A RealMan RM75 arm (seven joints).
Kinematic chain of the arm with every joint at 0, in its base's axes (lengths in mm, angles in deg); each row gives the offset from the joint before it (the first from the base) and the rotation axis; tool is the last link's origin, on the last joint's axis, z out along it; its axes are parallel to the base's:
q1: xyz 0 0 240.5 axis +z
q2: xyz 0 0 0 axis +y
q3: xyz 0 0 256 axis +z
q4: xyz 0 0 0 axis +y
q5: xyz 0 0 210 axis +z
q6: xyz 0 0 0 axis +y
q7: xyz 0 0 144 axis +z
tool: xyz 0 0 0
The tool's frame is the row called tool.
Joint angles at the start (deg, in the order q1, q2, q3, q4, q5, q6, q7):
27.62 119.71 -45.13 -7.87 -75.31 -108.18 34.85
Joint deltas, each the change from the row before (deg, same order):
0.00 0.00 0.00 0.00 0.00 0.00 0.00
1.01 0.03 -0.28 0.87 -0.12 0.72 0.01
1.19 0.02 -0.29 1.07 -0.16 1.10 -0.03
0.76 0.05 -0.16 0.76 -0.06 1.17 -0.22
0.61 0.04 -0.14 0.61 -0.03 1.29 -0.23
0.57 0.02 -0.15 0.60 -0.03 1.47 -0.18
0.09 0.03 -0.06 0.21 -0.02 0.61 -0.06
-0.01 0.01 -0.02 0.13 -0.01 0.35 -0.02
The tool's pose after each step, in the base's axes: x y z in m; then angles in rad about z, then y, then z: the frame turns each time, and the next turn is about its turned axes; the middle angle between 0 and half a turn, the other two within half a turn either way. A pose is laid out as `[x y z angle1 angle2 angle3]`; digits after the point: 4 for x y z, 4 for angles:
[0.2337 0.2732 -0.0116 2.6639 1.8505 -0.3920]
[0.2302 0.2763 -0.0154 2.6690 1.8606 -0.3787]
[0.2265 0.2802 -0.0203 2.6709 1.8752 -0.3647]
[0.2247 0.2832 -0.0242 2.6642 1.8882 -0.3605]
[0.2237 0.2861 -0.0279 2.6536 1.9023 -0.3599]
[0.2233 0.2891 -0.0317 2.6397 1.9188 -0.3601]
[0.2237 0.2898 -0.0334 2.6318 1.9257 -0.3602]
[0.2244 0.2899 -0.0343 2.6260 1.9295 -0.3601]

